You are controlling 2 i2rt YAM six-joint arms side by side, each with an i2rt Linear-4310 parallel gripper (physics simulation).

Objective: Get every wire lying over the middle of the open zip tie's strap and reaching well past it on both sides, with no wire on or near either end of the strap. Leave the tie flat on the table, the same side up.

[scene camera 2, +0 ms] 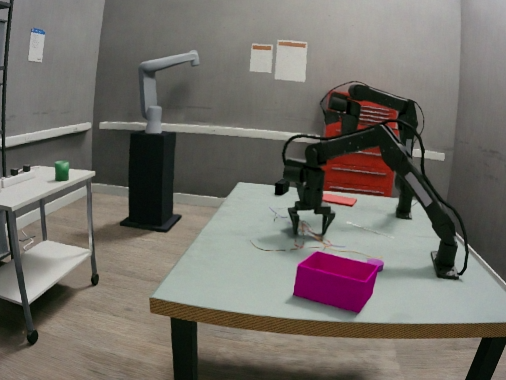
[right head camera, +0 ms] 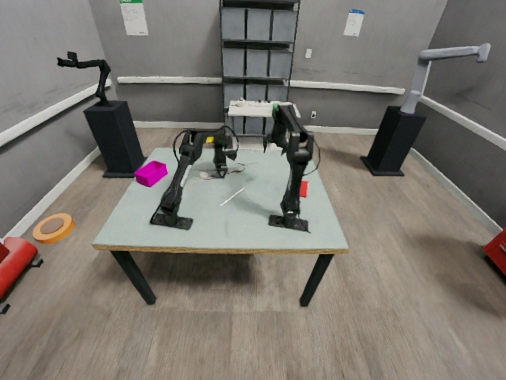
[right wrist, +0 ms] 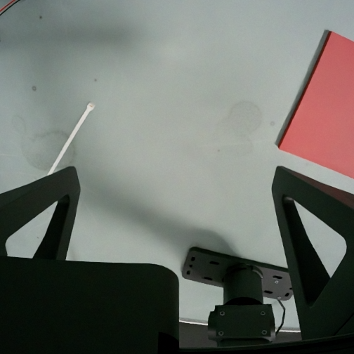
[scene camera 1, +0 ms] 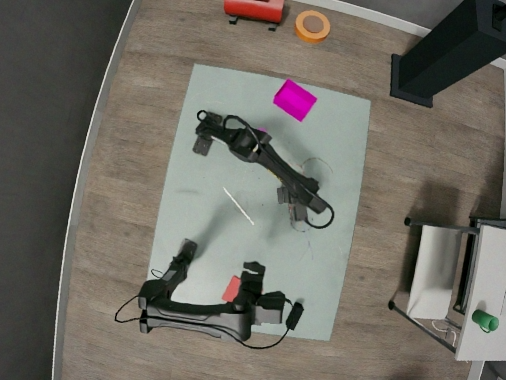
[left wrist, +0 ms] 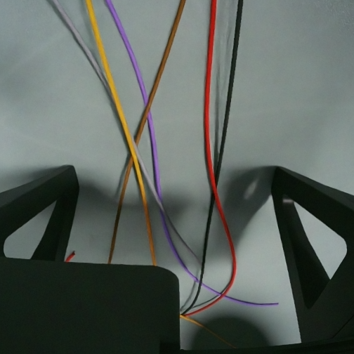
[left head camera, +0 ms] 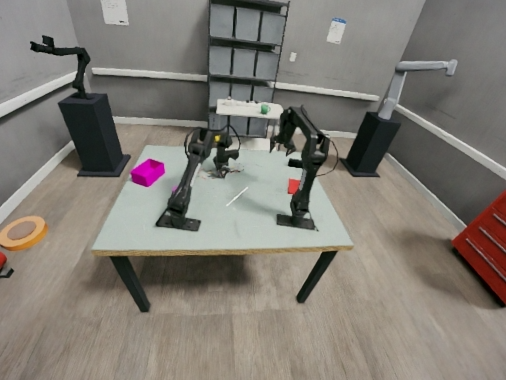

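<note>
The white zip tie lies straight and flat on the table between the arm bases, apart from the wires. In the left wrist view the grey wire, yellow wire, purple wire, brown wire, red wire and black wire run between the fingers, some crossing. My left gripper is open and low, its fingers astride the wires; its body hides some wire ends. My right gripper is open, high above the table, near the red pad.
A magenta bin stands near the table's side edge. A small purple object is beside it in scene camera 2. The red pad lies by the right arm.
</note>
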